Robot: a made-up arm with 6 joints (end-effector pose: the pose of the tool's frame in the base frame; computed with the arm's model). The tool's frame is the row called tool.
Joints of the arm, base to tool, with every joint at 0 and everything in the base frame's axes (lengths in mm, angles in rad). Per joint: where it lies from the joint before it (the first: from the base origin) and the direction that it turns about. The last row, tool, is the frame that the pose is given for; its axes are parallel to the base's.
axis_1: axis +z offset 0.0 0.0 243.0
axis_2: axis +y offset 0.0 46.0 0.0
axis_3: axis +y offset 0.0 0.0 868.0
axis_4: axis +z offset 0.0 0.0 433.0
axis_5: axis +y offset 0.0 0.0 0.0
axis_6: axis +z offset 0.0 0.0 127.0
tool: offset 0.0 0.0 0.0
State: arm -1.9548 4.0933 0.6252 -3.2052 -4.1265 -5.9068
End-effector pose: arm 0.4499 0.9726 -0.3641 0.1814 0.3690 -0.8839 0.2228
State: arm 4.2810 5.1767 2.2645 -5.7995 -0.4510 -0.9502
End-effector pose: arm 0.1415 0.2590 0.8961 0.2514 0.3180 0.2040 -0.8911
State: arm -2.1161 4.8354 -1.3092 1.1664 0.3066 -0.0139
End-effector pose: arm 0.6313 0.8841 -0.1584 0.1558 -0.9549 0.0876 -0.2370
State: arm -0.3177 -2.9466 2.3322 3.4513 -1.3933 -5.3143
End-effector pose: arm -0.2905 0.1841 -0.1678 0.3709 -0.3782 0.1209 -0.8395
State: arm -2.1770 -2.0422 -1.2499 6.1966 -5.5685 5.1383
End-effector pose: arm 0.4740 0.6156 -0.6866 0.0070 0.4393 0.8540 0.2786
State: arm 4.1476 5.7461 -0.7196 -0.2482 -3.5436 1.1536
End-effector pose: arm 0.4192 0.5984 1.1323 0.6696 0.6600 -0.1618 -0.2998
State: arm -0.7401 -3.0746 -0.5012 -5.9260 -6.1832 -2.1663
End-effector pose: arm 0.1569 -0.0750 -1.1355 0.0658 -0.5052 0.8460 -0.1571
